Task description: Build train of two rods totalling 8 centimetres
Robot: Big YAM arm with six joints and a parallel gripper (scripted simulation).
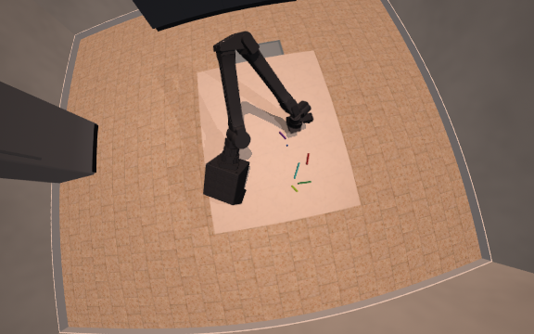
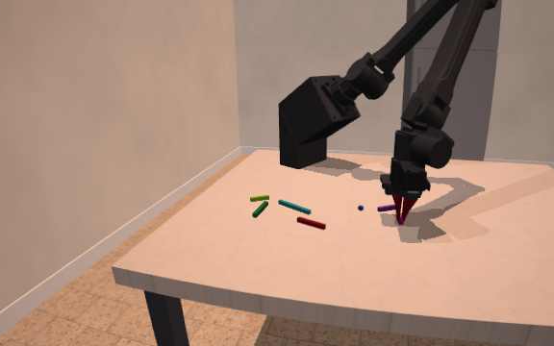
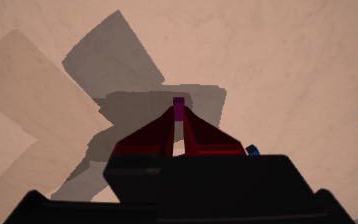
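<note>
Right now the purple rod is 5 cm behind my hand, 4 cm to the right of it and 1 cm below it. Round my hand: red rod 11 cm ahead, 17 cm to the right, 1 cm below; then magenta rod 1 cm below; then blue rod 2 cm behind, 10 cm to the right, 1 cm below.
</note>
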